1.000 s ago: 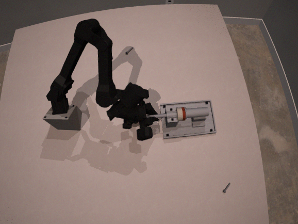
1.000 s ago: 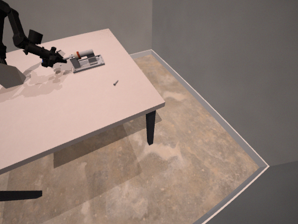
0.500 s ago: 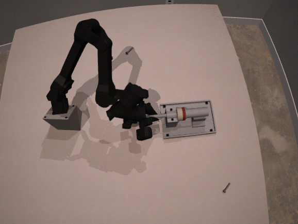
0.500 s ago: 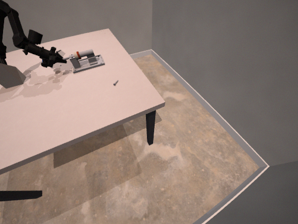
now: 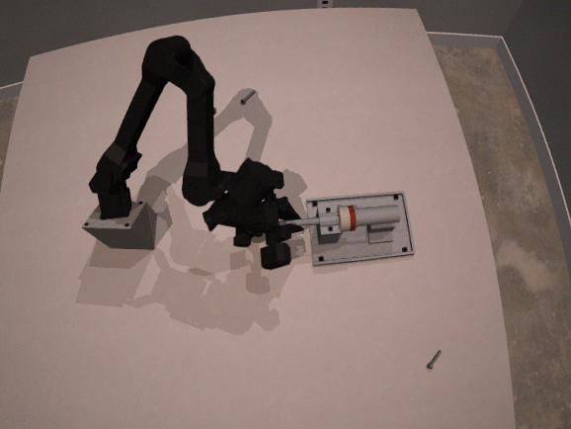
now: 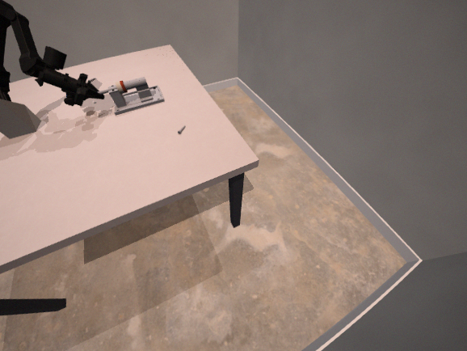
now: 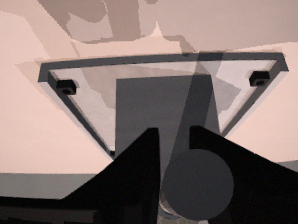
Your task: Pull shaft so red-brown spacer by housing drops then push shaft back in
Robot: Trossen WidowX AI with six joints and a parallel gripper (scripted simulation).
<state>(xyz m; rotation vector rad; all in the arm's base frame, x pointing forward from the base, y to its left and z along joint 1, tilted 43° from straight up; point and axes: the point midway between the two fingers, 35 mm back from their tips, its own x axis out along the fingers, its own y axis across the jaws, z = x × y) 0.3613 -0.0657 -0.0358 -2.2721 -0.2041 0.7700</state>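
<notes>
Now: the grey shaft 60 mm ahead of my hand. Also, from my hand: red-brown spacer: 120 mm ahead, 10 mm to the right; blue screwdriver: 220 mm to the left, 170 mm behind, 70 mm below; cream spacer: 100 mm ahead, 10 mm to the right.
</notes>
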